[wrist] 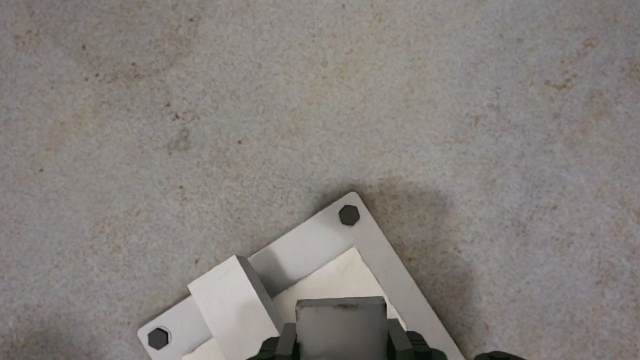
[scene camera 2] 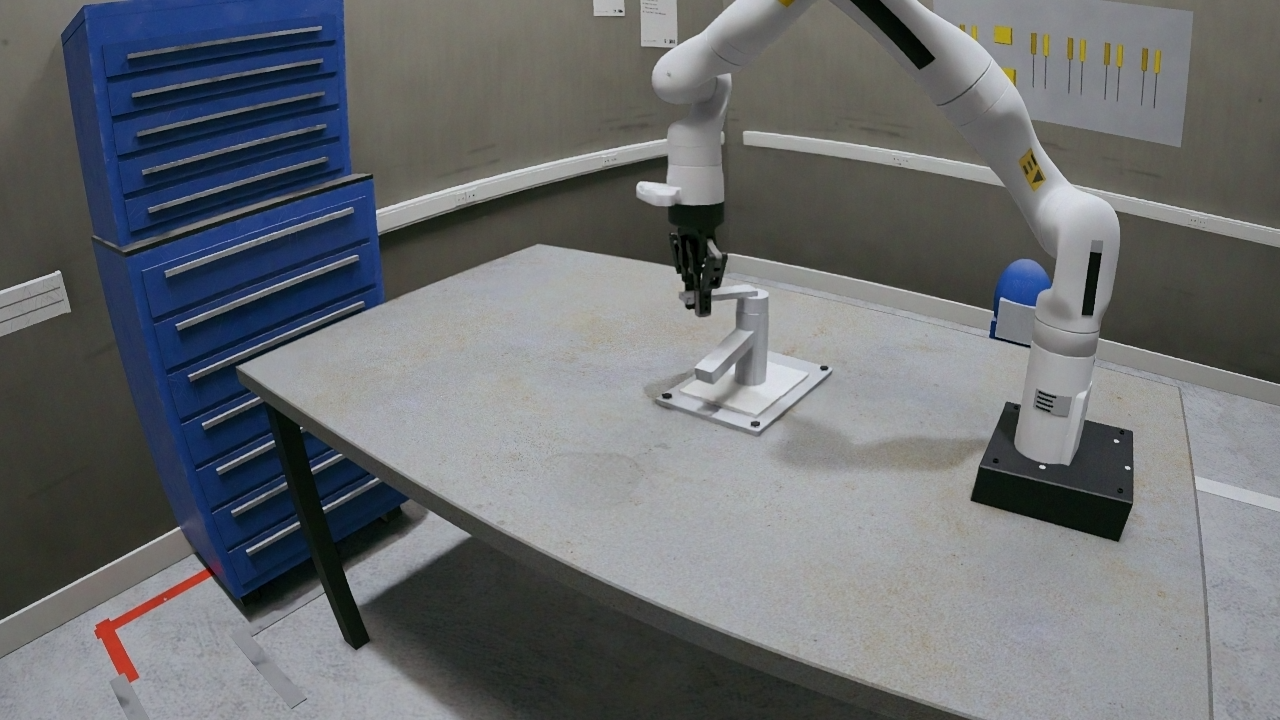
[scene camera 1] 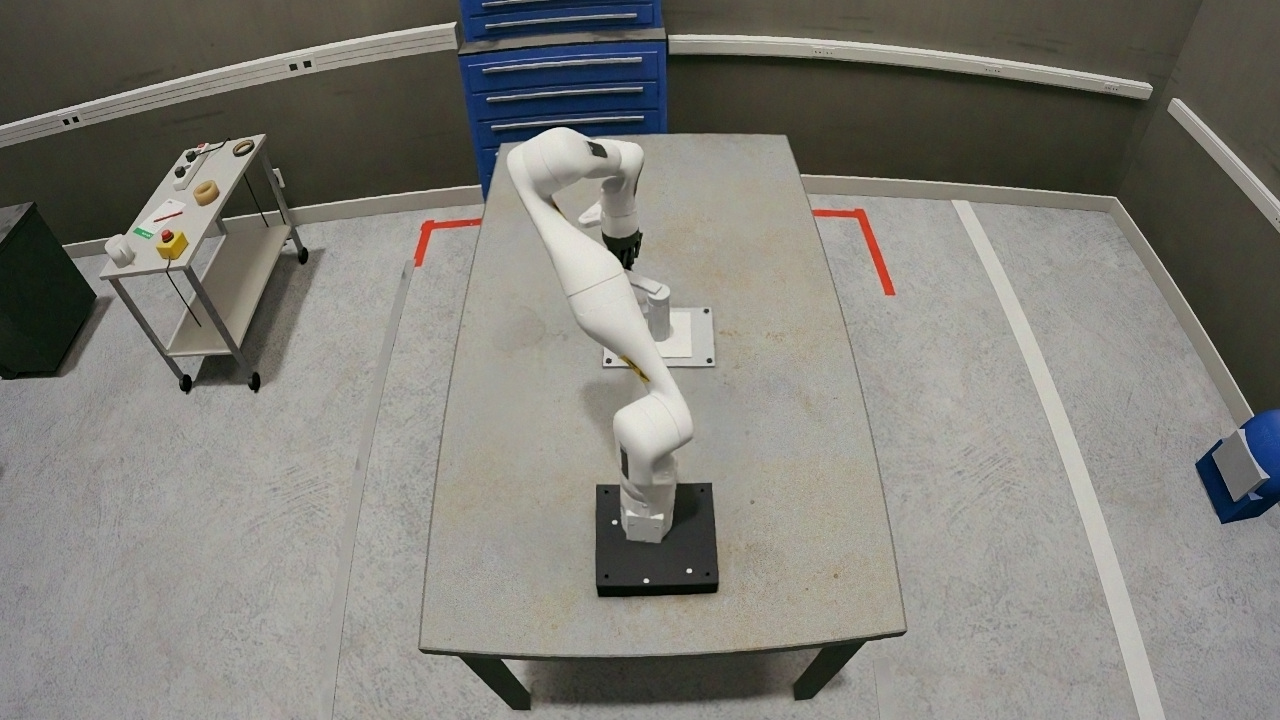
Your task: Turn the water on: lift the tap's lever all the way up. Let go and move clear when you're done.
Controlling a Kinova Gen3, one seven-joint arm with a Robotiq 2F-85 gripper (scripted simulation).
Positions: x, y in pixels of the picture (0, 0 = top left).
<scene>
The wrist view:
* tap: 235, 305
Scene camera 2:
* my gripper: 697, 312
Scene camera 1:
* my gripper: 623, 282
</scene>
